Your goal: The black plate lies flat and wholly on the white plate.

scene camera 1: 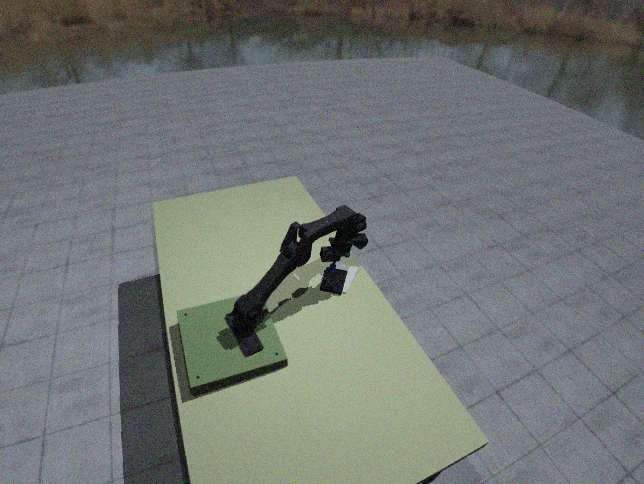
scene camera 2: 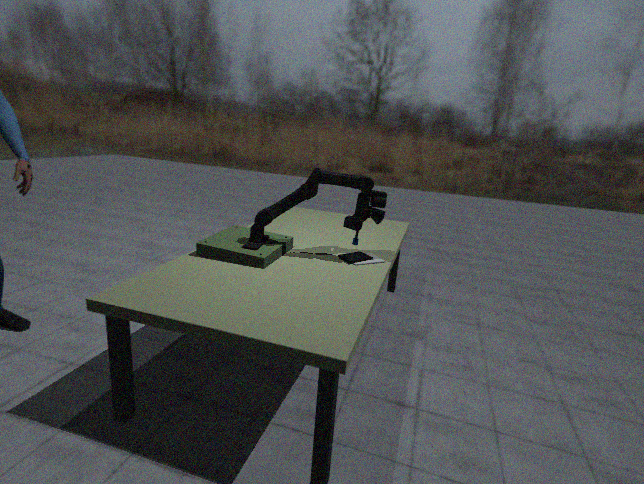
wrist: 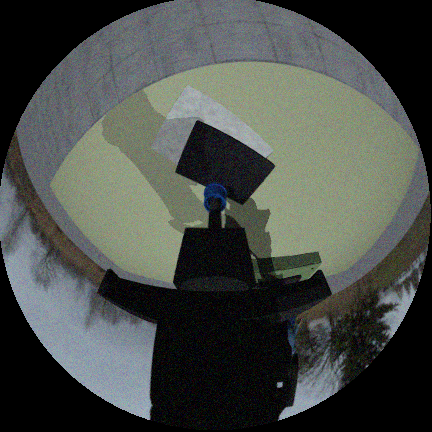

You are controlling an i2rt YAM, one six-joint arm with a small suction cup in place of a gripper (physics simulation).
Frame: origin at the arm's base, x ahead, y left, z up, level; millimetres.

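Seen in the pictures: hand at its tool point: (scene camera 1: 331,269) (scene camera 2: 355,243) (wrist: 214,192); arm's base at its link origin: (scene camera 1: 243,332) (scene camera 2: 256,242) (wrist: 275,282).
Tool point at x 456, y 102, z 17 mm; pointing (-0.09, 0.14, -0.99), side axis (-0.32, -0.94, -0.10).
Note:
Offsets run from my tool point to a thing's top centre. Level surfaces: height alone.
The black plate {9 mm ahead, 10 mm right, 58 mm down} (scene camera 1: 333,281) (scene camera 2: 355,257) (wrist: 225,160) lies partly over the white plate {49 mm ahead, 3 mm left, 68 mm down} (scene camera 1: 351,278) (scene camera 2: 375,261) (wrist: 212,112) and sticks out past its edge on the side towards the arm's base. A strip of the white plate shows along the far side. Whether the black plate is slightly tilted I cannot tell. My gripper, a small blue suction cup (scene camera 1: 333,267) (scene camera 2: 355,241) (wrist: 215,196), points down with nothing on it. In scene camera 2 it hangs above the black plate, with a gap between them. In the wrist view it overlaps the plate's near edge.
The arm stands on a thick green block (scene camera 1: 218,359) (scene camera 2: 229,252) (wrist: 300,261) on the pale table {75 mm down} (scene camera 1: 338,374) (scene camera 2: 249,296) (wrist: 340,150). The plates lie near the table's long edge, away from the base. The arm's shadow falls across the table and part of the white plate. Part of a person (scene camera 2: 13,124) shows at the far left.

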